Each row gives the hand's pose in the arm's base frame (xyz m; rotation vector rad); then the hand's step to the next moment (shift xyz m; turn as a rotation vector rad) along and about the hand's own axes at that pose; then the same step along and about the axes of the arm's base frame.
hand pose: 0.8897 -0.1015 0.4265 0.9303 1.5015 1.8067
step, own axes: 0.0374 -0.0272 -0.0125 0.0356 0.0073 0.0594
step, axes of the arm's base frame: -0.0312 0.0281 -0.0231 0.0284 0.0608 0.0187
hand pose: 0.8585 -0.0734 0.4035 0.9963 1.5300 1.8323
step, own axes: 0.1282 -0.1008 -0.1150 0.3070 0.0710 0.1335
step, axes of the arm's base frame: -0.1725 0.0565 -0.0828 -0.0643 0.3060 0.1392
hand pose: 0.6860 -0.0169 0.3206 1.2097 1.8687 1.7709
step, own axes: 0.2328 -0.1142 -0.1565 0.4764 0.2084 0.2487
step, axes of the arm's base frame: -0.2930 0.0767 0.0012 -0.0344 0.4919 0.2986
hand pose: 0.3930 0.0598 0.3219 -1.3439 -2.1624 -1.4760
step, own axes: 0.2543 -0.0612 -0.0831 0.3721 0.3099 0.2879
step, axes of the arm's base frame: -0.2166 0.0702 0.1531 0.1143 0.4740 0.2822
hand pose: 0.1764 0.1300 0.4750 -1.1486 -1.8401 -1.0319
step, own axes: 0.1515 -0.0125 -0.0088 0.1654 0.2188 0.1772
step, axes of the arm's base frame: -0.0619 0.0412 0.1329 0.1181 0.2776 0.1251
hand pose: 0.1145 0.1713 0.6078 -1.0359 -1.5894 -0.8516
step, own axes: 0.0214 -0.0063 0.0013 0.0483 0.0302 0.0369
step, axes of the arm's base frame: -0.0088 0.0032 0.0203 0.0088 0.0548 0.0390
